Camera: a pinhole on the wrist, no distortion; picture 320 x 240 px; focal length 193.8 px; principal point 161.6 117.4 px. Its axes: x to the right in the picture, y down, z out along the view. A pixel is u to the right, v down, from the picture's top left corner.
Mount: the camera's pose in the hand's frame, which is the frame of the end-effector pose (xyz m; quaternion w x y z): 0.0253 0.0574 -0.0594 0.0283 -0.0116 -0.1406 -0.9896
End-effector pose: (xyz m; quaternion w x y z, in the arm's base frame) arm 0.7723 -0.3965 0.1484 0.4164 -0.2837 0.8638 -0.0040
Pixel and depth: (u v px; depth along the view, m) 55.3 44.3 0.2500
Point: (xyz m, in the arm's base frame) 0.6924 -0.2526 -0.1194
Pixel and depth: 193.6 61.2 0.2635
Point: 0.8086 -0.1781 -0.0008
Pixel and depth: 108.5 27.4 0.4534
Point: 0.7370 -0.0663 -0.2549
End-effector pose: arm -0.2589 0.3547 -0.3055 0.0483 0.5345 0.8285 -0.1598
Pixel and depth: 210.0 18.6 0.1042
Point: -0.1378 0.3956 -0.3591
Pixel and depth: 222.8 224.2 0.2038
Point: -0.2590 0.2768 -0.4589
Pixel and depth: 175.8 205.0 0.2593
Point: -0.2717 0.3053 -0.5236
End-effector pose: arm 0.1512 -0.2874 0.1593 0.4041 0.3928 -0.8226 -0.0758
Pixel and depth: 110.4 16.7 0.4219
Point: -0.3288 -0.1676 0.2246
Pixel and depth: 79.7 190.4 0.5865
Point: -0.3731 -0.5881 -0.0215
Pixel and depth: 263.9 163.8 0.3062
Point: -0.0282 -0.2041 -0.0614
